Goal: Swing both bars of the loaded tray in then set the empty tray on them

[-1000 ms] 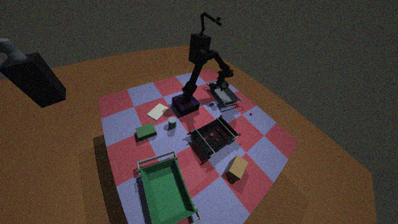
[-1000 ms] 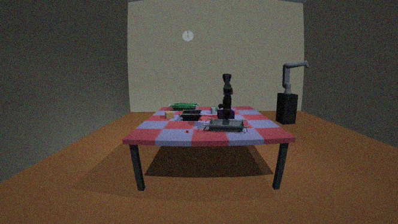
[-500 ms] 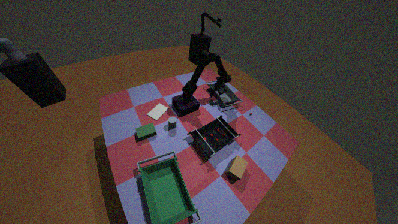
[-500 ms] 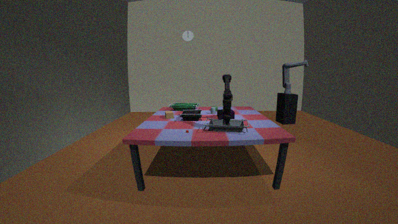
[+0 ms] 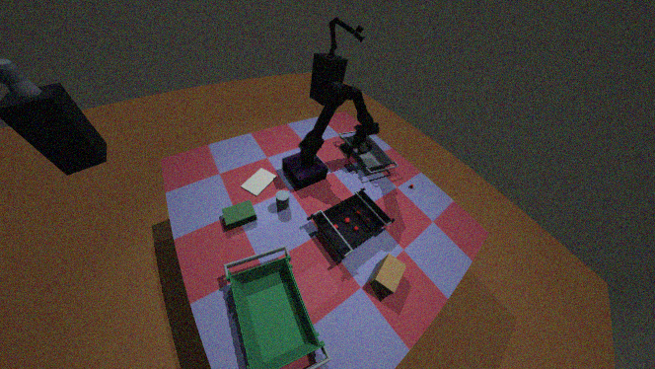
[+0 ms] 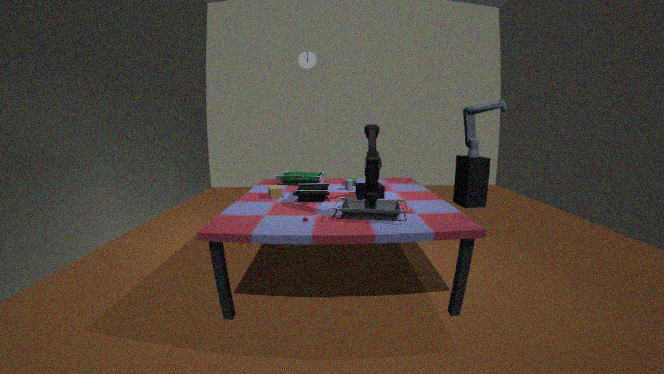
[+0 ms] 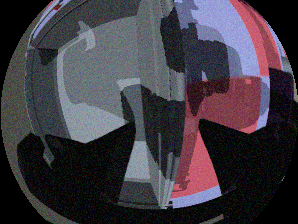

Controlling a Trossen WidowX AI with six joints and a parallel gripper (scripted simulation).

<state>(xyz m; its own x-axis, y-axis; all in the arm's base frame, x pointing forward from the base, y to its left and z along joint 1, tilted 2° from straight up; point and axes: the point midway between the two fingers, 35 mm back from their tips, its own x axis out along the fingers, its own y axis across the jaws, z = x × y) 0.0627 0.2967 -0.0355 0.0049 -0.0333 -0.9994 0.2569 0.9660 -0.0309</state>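
Right now the grey tray is 2 cm ahead of my gripper tip, 9 cm to the left of it and 3 cm above it. Round my gripper tip: red block 35 cm ahead, 14 cm to the left; then grey cup 5 cm ahead, 51 cm to the right, 2 cm above; then white card 13 cm behind, 53 cm to the right, 1 cm below.
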